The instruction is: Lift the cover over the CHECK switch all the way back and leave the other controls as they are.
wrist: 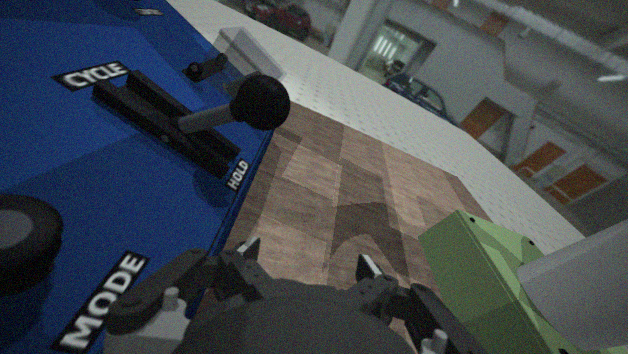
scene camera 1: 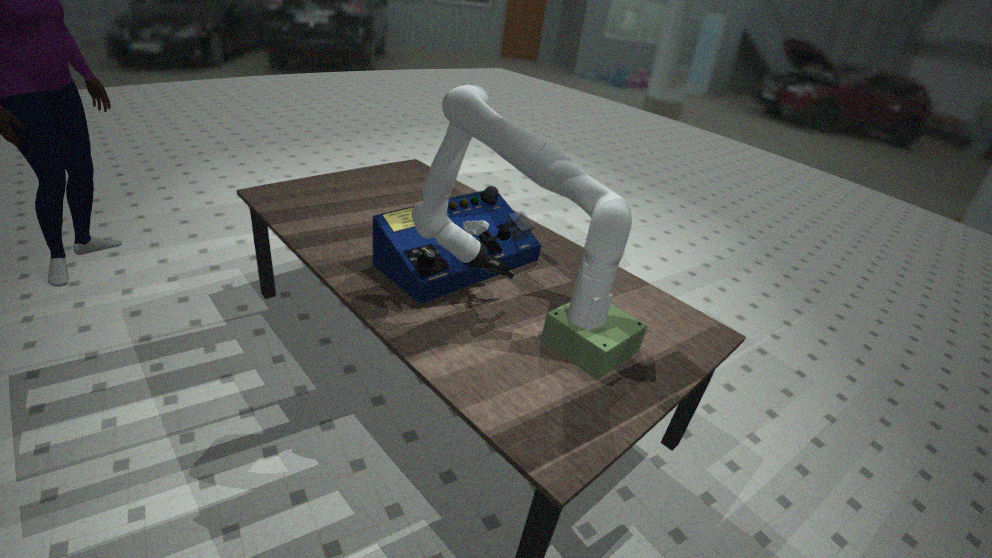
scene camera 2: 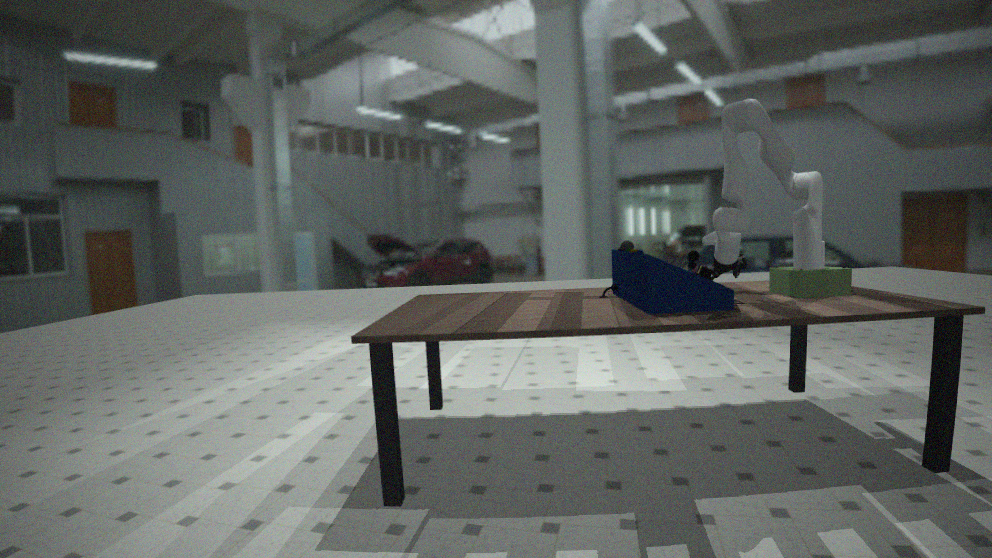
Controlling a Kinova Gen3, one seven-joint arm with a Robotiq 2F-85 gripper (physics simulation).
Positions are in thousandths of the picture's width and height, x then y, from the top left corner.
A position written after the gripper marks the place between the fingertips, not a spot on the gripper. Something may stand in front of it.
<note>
The gripper (wrist: 491, 727) is open and touches a blue control panel (scene camera 1: 401, 440).
The blue control panel is seen too in the wrist view (wrist: 150, 267) and in scene camera 2 (scene camera 2: 660, 513).
</note>
